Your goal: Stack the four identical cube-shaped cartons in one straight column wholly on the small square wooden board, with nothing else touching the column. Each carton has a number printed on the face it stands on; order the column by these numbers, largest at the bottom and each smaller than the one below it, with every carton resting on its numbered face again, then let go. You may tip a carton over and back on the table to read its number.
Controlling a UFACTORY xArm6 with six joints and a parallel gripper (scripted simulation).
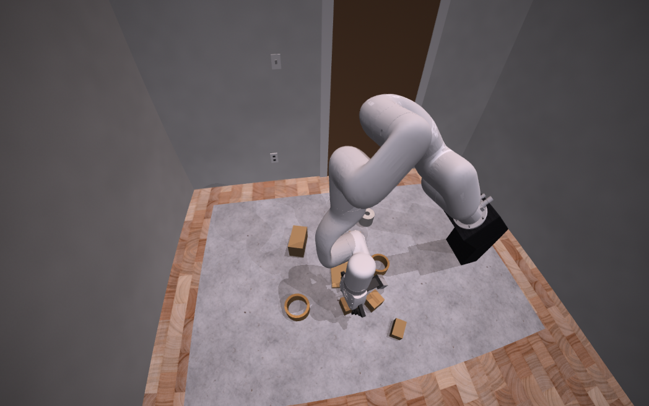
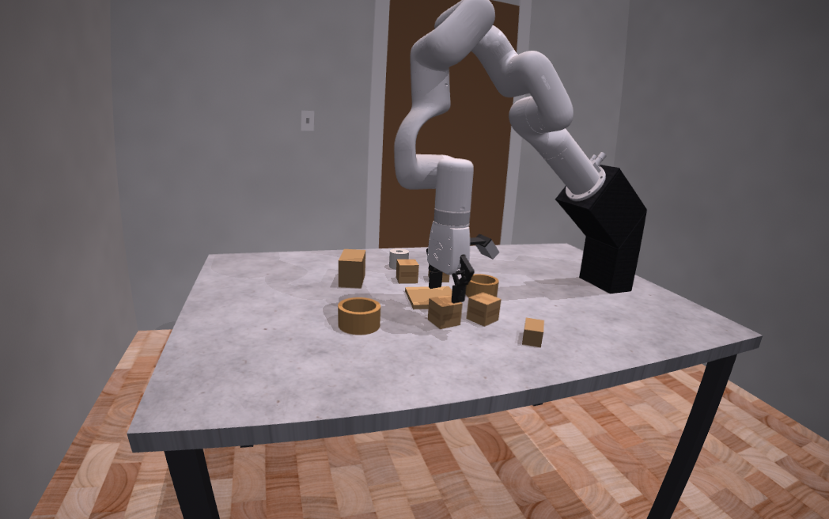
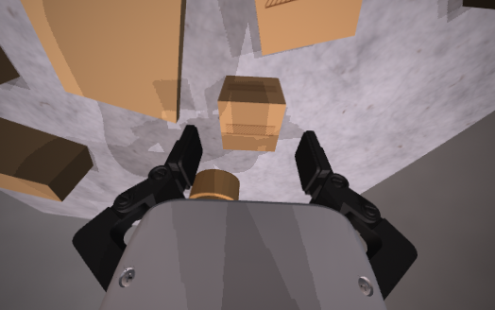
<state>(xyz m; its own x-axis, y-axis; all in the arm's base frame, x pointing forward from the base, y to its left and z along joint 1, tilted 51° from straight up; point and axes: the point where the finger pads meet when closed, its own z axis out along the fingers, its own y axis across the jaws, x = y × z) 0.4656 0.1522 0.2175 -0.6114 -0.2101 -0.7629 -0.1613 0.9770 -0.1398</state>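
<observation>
My hand is 140 mm to the left of the board, 70 mm above it and 10 mm past it. Also, from my hand: plain carton: 300 mm to the right, 170 mm ahead, 40 mm below; brown cube: 170 mm behind, 120 mm to the left, 60 mm below.
</observation>
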